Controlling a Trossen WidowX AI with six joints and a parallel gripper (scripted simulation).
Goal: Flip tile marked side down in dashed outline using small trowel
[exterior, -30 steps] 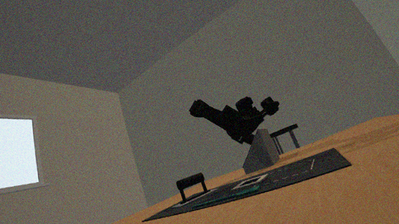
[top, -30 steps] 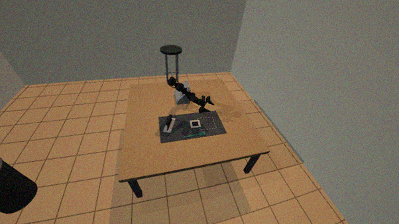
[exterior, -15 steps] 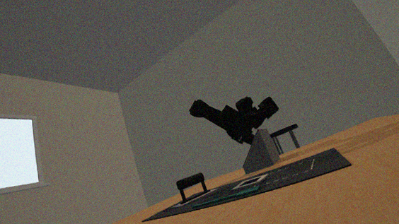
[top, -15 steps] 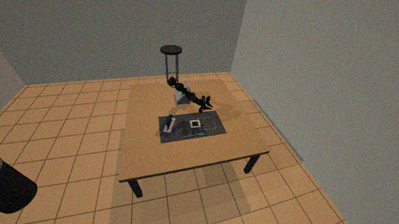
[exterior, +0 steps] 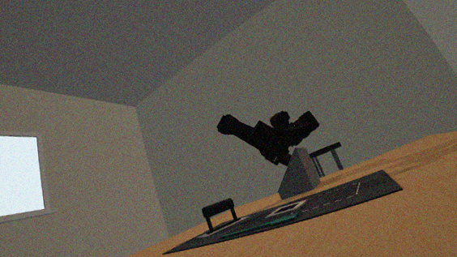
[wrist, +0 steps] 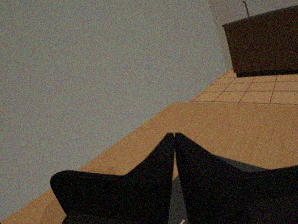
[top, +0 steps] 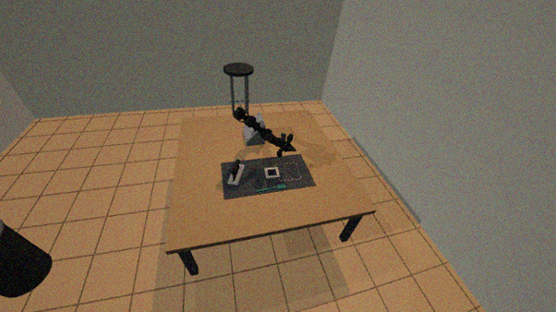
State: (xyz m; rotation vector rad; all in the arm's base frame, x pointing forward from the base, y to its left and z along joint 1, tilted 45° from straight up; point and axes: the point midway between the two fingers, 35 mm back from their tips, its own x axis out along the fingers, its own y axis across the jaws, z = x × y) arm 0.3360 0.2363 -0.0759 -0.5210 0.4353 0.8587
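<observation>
My gripper tip is 200 mm above the tile, 160 mm to the left of it and 20 mm short of it. From my gripper tip the other things lie so: dark mat 220 mm below, 190 mm to the right, 30 mm ahead; trowel 200 mm below, 160 mm ahead, 150 mm to the right.
</observation>
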